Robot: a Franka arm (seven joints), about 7 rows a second.
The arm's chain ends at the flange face. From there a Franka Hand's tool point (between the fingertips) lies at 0.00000 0.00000 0.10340 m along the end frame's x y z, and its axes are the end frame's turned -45 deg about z.
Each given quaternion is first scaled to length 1.
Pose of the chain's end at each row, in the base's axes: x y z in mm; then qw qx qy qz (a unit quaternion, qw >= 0):
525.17 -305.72 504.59 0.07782 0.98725 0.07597 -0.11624
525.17 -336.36 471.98 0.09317 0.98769 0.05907 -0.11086
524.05 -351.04 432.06 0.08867 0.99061 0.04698 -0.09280
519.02 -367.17 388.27 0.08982 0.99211 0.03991 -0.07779
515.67 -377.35 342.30 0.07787 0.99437 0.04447 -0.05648
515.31 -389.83 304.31 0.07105 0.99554 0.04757 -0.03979
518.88 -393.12 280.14 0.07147 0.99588 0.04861 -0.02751
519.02 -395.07 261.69 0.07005 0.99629 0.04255 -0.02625
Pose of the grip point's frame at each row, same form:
502.66 -323.43 405.24 0.02741 0.88303 0.44799 -0.13717
503.66 -356.74 372.92 0.04365 0.88991 0.43255 -0.13808
505.90 -370.11 332.07 0.04641 0.89723 0.42250 -0.11967
503.80 -386.24 287.79 0.05321 0.90132 0.41654 -0.10624
504.77 -393.88 240.81 0.05033 0.90166 0.42161 -0.08198
507.82 -404.85 202.28 0.05041 0.90156 0.42493 -0.06395
513.93 -408.12 177.95 0.05550 0.90147 0.42602 -0.05277
514.23 -409.73 159.45 0.05467 0.90417 0.42057 -0.05106

